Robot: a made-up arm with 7 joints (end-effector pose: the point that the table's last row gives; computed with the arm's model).
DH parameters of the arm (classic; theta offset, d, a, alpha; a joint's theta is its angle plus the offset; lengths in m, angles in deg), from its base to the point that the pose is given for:
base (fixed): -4.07 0 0 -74.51
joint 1: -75.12 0.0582 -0.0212 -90
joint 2: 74 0 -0.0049 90
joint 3: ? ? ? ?
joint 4: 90 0.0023 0.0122 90
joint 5: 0 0.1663 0 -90
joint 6: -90 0 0.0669 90
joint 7: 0 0 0 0
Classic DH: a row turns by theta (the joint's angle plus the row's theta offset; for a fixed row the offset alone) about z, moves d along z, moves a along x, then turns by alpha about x.
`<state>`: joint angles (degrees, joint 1 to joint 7).
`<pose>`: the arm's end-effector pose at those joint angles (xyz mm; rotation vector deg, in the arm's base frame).
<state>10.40 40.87 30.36 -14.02 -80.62 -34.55 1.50</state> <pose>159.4 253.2 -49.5 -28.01 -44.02 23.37</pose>
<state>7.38 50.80 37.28 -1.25 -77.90 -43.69 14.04</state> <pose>148.3 294.2 -11.9 -19.45 -55.38 41.58</pose>
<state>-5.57 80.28 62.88 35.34 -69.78 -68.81 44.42</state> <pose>55.5 339.6 130.8 -21.10 -115.15 75.97</pose>
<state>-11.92 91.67 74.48 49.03 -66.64 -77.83 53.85</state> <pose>5.0 333.7 160.0 -36.71 -140.58 81.10</pose>
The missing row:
joint 3: 90 -0.1478 0.0133 -90
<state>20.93 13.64 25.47 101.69 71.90 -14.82 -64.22</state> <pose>-246.7 115.3 -284.8 -51.79 122.89 -79.40</pose>
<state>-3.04 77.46 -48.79 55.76 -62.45 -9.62 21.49</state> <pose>70.5 376.0 -185.5 54.71 54.05 44.32</pose>
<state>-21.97 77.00 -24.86 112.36 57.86 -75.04 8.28</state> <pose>-2.6 374.8 -112.8 73.67 70.45 -39.78</pose>
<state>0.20 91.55 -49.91 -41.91 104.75 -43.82 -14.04</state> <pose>43.5 88.7 -187.6 -101.57 47.53 117.49</pose>
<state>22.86 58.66 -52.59 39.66 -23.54 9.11 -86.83</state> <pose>-108.3 261.4 -280.5 -45.49 123.55 -72.35</pose>
